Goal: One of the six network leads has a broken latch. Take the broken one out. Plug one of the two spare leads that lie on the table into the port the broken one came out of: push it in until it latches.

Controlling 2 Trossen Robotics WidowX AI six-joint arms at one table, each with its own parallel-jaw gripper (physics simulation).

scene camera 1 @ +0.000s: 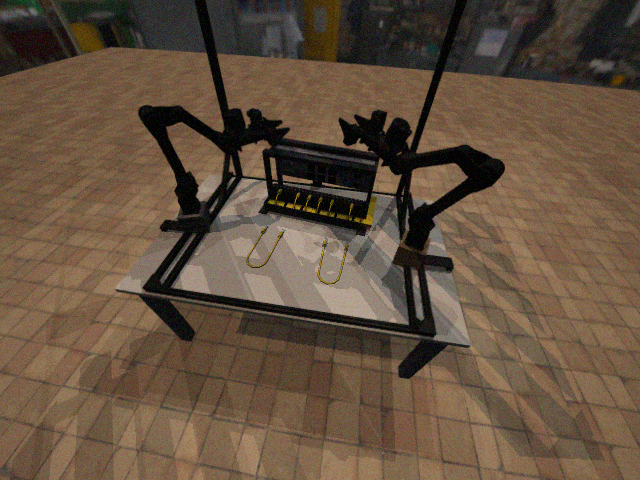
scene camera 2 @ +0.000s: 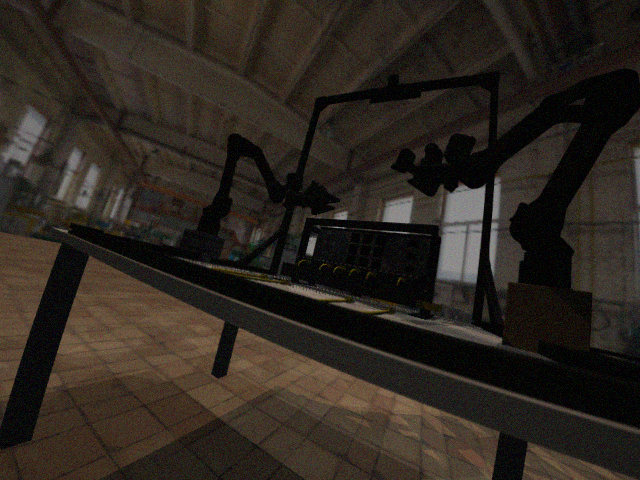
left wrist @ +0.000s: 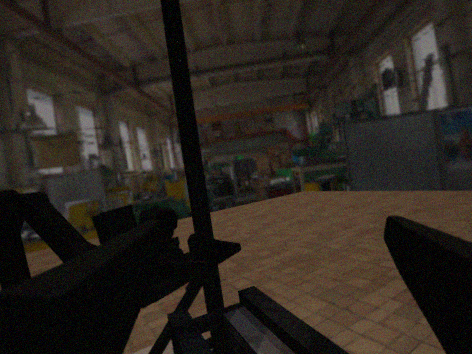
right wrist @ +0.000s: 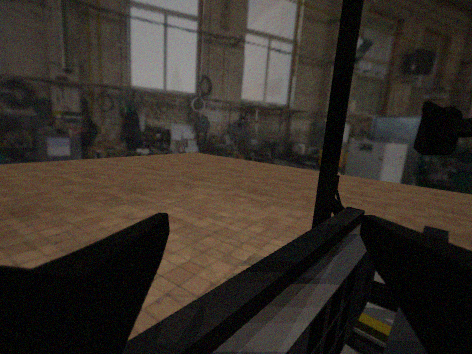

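Where they show: left gripper, fingertip midpoint: (scene camera 1: 347, 117) (scene camera 2: 399, 173) (left wrist: 272, 228); right gripper, fingertip midpoint: (scene camera 1: 285, 125) (scene camera 2: 337, 204) (left wrist: 225, 255) (right wrist: 264, 223); left arm's base, origin of the base link: (scene camera 1: 415, 242) (scene camera 2: 544, 290); right arm's base, origin of the base link: (scene camera 1: 191, 209) (scene camera 2: 206, 234).
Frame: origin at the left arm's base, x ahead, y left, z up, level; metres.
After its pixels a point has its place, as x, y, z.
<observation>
A black rack (scene camera 1: 323, 148) @(0.495, -0.202, 0.157) (scene camera 2: 372, 223) @(0.427, -0.092, 0.153) (right wrist: 250, 285) @(0.581, -0.195, 0.160) stands at the back of the table. Six yellow leads stick up in a row at its foot, one of them this lead (scene camera 1: 331, 206) (scene camera 2: 353, 271); which latch is broken I cannot tell. Two spare yellow leads lie bent in a U in front: one at picture left (scene camera 1: 255, 266) @(0.514, 0.325, -0.097), one at picture right (scene camera 1: 329, 283) @(0.230, 0.259, -0.098). My left gripper (scene camera 1: 351, 125) @(0.370, -0.116, 0.341) (scene camera 2: 404, 174) @(0.370, -0.116, 0.341) (left wrist: 272, 228) @(0.370, -0.116, 0.341) is open and empty, high above the rack's picture-right part. My right gripper (scene camera 1: 284, 127) @(0.638, -0.131, 0.252) (scene camera 2: 336, 202) @(0.638, -0.131, 0.252) (right wrist: 264, 223) @(0.638, -0.131, 0.252) is open and empty, near the rack's top picture-left corner.
The table (scene camera 1: 289, 291) @(0.344, 0.355, -0.102) carries a black rail frame (scene camera 1: 289, 308) @(0.303, 0.419, -0.083) around its edges. Two tall black posts (scene camera 1: 210, 49) @(0.946, -0.114, 0.475) (scene camera 1: 443, 51) @(0.146, -0.378, 0.521) rise behind the arms. A yellow strip (scene camera 1: 371, 211) @(0.218, -0.164, -0.062) runs along the rack's base. The rack's top rail passes close below my right fingers.
</observation>
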